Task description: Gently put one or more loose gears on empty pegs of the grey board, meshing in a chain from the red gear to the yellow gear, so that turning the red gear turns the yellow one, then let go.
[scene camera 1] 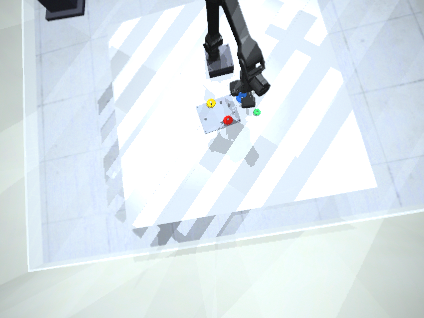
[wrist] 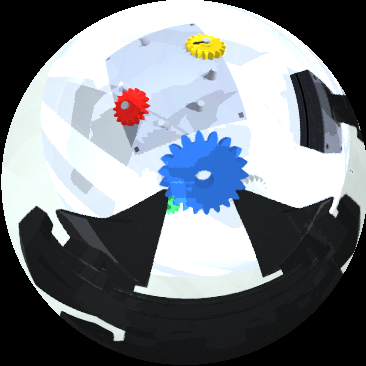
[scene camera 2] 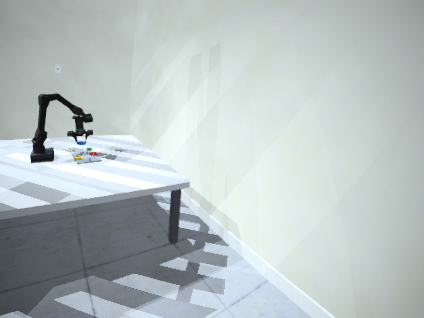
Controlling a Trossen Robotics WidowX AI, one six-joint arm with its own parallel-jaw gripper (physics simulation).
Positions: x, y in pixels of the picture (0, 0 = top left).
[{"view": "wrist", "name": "gripper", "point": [200, 192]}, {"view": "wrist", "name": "blue gear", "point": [225, 166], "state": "held by the gripper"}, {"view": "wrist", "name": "yellow gear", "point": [195, 45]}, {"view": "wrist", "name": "red gear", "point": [136, 98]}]
